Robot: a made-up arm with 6 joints.
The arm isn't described. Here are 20 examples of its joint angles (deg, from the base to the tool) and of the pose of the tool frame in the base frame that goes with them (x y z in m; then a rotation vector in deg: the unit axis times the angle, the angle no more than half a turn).
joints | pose
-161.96 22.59 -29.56 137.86 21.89 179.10 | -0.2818 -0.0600 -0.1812 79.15 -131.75 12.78
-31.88 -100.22 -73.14 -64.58 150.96 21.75 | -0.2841 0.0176 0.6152 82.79 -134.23 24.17
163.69 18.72 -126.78 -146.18 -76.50 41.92 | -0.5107 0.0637 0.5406 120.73 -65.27 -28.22
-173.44 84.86 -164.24 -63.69 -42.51 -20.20 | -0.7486 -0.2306 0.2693 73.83 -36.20 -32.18
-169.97 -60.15 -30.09 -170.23 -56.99 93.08 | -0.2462 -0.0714 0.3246 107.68 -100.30 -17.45
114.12 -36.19 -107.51 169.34 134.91 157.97 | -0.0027 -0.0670 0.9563 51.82 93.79 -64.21
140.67 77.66 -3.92 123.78 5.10 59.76 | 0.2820 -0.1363 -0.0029 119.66 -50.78 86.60
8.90 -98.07 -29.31 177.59 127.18 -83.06 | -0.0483 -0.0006 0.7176 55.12 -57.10 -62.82
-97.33 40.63 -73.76 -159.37 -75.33 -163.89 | 0.0025 -0.3928 0.0180 -62.04 122.95 25.98
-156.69 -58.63 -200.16 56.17 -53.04 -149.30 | 0.5720 0.3933 0.2803 -107.08 21.04 -15.10
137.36 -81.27 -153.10 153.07 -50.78 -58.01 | 0.4903 -0.3515 0.6004 0.66 22.70 62.01
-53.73 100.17 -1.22 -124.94 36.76 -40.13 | -0.2314 0.3202 0.1160 -34.56 -96.40 -5.55
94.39 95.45 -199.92 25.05 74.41 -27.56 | -0.1033 0.8123 0.3060 -69.15 -123.97 -13.83
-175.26 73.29 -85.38 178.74 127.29 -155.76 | -0.6115 -0.0543 -0.1612 -6.27 -40.60 28.83
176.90 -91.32 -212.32 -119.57 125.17 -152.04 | 0.5503 0.1115 -0.1634 -24.65 -92.04 -51.63
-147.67 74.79 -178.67 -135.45 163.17 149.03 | -0.5291 -0.2246 0.5144 -79.30 47.67 -23.15
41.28 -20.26 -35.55 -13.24 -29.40 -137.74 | 0.3781 0.3777 0.3755 -14.56 100.60 58.86
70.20 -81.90 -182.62 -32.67 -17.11 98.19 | -0.3447 -0.7453 0.1301 101.73 -3.81 -39.40
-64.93 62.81 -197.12 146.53 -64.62 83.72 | 0.1629 -0.5545 0.5642 102.79 22.28 -25.50
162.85 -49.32 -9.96 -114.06 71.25 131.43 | -0.3844 0.2037 0.2260 -56.36 -64.11 -61.01
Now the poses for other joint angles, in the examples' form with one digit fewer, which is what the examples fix.
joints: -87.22 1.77 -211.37 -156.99 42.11 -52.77
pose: -0.022 0.354 0.949 -21.1 -78.3 -95.8
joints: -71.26 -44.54 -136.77 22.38 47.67 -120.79
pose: -0.066 0.228 1.046 37.4 27.7 9.5
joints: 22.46 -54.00 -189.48 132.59 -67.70 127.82
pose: -0.466 -0.317 0.585 36.1 -39.3 122.3
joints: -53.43 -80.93 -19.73 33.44 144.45 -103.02
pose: 0.173 -0.089 0.350 -107.6 -74.4 -23.9
